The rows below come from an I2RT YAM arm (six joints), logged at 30 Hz.
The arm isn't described. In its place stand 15 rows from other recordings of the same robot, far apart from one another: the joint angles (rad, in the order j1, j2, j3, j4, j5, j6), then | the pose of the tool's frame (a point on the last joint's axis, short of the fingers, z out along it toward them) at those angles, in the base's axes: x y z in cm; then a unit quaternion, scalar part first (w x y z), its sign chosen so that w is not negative.
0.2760, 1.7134, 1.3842, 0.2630, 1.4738, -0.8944 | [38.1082 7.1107 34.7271 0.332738 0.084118 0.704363 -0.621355]
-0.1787, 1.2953, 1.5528, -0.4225, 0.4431, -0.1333 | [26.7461 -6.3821 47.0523 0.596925 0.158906 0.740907 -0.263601]
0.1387, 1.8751, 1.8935, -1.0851, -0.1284, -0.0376 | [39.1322 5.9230 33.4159 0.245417 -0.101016 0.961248 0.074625]
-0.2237, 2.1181, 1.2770, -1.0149, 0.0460, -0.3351 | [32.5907 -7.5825 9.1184 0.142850 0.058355 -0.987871 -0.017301]
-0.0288, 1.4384, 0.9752, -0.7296, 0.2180, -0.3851 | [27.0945 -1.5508 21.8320 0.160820 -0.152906 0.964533 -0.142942]
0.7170, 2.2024, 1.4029, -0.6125, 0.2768, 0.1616 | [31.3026 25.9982 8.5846 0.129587 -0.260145 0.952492 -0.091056]
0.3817, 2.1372, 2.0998, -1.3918, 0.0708, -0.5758 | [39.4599 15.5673 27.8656 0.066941 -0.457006 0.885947 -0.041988]
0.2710, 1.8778, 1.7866, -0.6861, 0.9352, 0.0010 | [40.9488 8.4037 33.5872 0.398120 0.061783 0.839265 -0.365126]
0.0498, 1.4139, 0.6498, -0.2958, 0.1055, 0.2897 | [25.0522 0.8733 15.2635 0.257319 0.128845 0.957668 -0.007654]
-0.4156, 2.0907, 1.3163, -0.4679, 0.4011, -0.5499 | [36.2804 -17.5300 11.3119 0.050691 -0.032370 0.966775 -0.248452]
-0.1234, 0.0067, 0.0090, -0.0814, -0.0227, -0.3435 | [10.9375 -1.2751 16.7174 0.662074 -0.088320 0.729176 -0.148862]
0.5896, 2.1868, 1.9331, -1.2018, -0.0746, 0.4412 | [36.2031 24.5383 21.6790 0.031747 -0.076100 0.994740 0.060771]
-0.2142, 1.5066, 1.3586, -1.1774, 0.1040, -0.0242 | [27.3609 -6.3302 29.4044 0.115223 0.100350 0.986068 -0.065755]
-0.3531, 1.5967, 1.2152, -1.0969, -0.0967, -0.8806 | [27.0163 -9.5904 23.2916 0.065555 -0.262275 0.962680 0.012698]
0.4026, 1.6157, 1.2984, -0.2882, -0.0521, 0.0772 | [34.2832 14.8014 29.5446 0.445200 -0.155360 0.871816 0.132653]
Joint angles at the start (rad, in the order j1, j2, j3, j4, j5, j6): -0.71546 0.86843 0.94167 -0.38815 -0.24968 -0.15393
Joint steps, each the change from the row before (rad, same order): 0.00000 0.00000 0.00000 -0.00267 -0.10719 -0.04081; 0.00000 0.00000 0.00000 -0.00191 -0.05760 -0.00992; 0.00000 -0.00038 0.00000 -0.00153 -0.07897 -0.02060; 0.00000 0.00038 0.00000 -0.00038 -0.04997 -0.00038; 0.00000 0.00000 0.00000 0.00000 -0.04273 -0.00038; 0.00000 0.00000 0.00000 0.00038 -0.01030 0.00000; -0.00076 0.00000 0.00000 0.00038 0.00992 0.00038; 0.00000 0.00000 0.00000 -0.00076 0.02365 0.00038; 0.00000 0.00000 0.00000 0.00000 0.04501 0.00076; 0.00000 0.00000 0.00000 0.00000 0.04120 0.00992; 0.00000 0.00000 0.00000 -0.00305 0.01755 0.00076; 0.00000 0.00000 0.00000 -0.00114 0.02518 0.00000; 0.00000 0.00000 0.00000 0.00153 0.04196 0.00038
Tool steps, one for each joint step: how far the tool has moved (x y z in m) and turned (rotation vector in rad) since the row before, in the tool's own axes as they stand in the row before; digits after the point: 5 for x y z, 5 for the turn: -0.00030 0.00381 -0.00020 -0.10601 -0.01608 -0.03997; -0.00020 0.00205 -0.00006 -0.05681 -0.00969 -0.00920; -0.00045 0.00282 -0.00021 -0.07737 -0.01584 -0.02008; -0.00032 0.00170 0.00005 -0.04885 -0.01053 0.00000; -0.00034 0.00148 -0.00003 -0.04165 -0.00957 -0.00038; -0.00012 0.00035 0.00000 -0.00997 -0.00262 -0.00021; 0.00006 -0.00048 -0.00007 0.01047 0.00195 0.00037; 0.00027 -0.00080 -0.00001 0.02291 0.00591 0.00079; 0.00036 -0.00156 -0.00004 0.04388 0.01004 0.00076; 0.00033 -0.00143 -0.00003 0.04021 0.00897 0.00992; 0.00045 -0.00054 -0.00001 0.01657 0.00639 0.00214; 0.00031 -0.00085 -0.00001 0.02439 0.00635 0.00049; 0.00016 -0.00149 -0.00003 0.04130 0.00753 -0.00023
